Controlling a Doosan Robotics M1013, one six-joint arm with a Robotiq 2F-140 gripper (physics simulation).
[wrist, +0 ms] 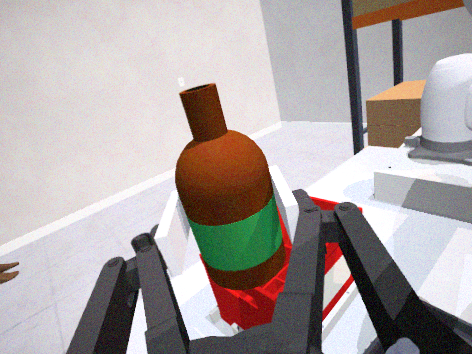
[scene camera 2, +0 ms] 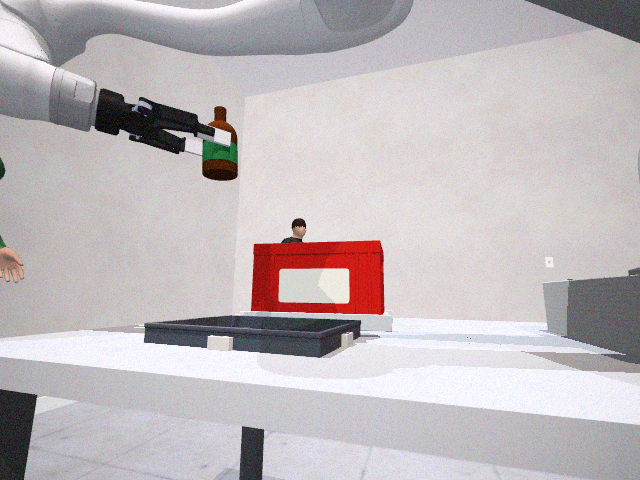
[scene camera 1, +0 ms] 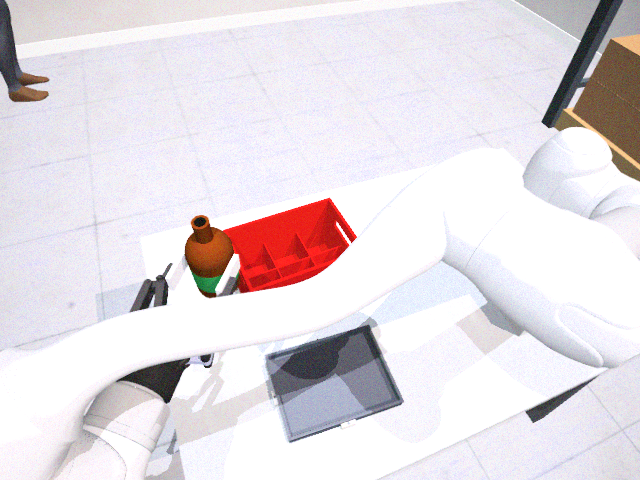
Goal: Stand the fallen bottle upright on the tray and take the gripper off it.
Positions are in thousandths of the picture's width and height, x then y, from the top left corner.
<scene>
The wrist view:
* gripper: 484,549
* brown bottle: 471,501
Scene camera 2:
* gripper: 349,307
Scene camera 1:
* gripper: 334,530
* brown bottle: 326,524
</scene>
